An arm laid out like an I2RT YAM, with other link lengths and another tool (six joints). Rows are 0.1 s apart.
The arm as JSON. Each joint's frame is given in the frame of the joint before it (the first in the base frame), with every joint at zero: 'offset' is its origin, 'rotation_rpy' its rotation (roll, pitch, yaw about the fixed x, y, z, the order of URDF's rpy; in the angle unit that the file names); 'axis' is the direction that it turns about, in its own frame. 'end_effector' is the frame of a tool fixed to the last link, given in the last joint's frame.
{
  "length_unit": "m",
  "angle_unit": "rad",
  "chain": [
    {
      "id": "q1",
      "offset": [
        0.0,
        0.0,
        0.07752
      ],
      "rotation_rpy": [
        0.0,
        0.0,
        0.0
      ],
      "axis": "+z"
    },
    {
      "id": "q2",
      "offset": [
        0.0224,
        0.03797,
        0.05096
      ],
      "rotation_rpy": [
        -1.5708,
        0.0,
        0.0
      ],
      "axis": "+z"
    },
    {
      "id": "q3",
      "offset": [
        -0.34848,
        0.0,
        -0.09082
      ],
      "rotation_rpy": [
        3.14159,
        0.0,
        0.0
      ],
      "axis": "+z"
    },
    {
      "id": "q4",
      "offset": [
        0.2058,
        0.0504,
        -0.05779
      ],
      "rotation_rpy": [
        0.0,
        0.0,
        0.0
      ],
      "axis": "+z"
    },
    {
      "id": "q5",
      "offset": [
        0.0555,
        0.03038,
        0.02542
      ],
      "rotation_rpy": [
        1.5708,
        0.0,
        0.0
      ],
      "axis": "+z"
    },
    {
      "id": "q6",
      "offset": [
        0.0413,
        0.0,
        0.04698
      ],
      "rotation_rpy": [
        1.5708,
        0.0,
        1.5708
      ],
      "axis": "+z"
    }
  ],
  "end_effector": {
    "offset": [
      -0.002,
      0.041,
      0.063
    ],
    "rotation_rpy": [
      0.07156,
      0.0,
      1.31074
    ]
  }
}
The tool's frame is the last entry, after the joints.
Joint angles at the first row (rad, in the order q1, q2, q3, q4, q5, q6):
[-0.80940, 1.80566, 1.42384, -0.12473, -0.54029, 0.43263]
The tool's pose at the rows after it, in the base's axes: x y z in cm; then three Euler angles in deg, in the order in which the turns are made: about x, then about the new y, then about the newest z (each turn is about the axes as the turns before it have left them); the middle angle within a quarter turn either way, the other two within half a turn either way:
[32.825, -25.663, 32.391, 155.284, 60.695, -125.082]
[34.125, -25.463, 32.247, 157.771, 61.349, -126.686]
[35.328, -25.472, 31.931, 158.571, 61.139, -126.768]
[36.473, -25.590, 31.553, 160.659, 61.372, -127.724]
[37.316, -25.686, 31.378, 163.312, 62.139, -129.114]
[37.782, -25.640, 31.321, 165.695, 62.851, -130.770]
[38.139, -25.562, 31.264, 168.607, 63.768, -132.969]
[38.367, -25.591, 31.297, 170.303, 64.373, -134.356]
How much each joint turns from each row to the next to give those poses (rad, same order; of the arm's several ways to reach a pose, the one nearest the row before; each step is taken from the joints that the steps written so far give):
[0.01928, 0.03016, 0.02851, -0.00474, -0.02529, 0.03720]
[0.02320, 0.02736, 0.02900, 0.00008, -0.00293, 0.02120]
[0.02059, 0.02763, 0.02697, -0.00048, 0.01529, 0.01926]
[0.01357, 0.03279, 0.03083, -0.00151, -0.00423, 0.01989]
[0.00632, 0.02619, 0.02661, 0.00077, -0.01977, 0.02039]
[0.00374, 0.01411, 0.01440, 0.00151, -0.01945, 0.01098]
[0.00172, 0.01185, 0.00889, 0.00680, -0.02614, 0.01035]
[0.00002, 0.00817, 0.00967, 0.00261, -0.01633, 0.00500]

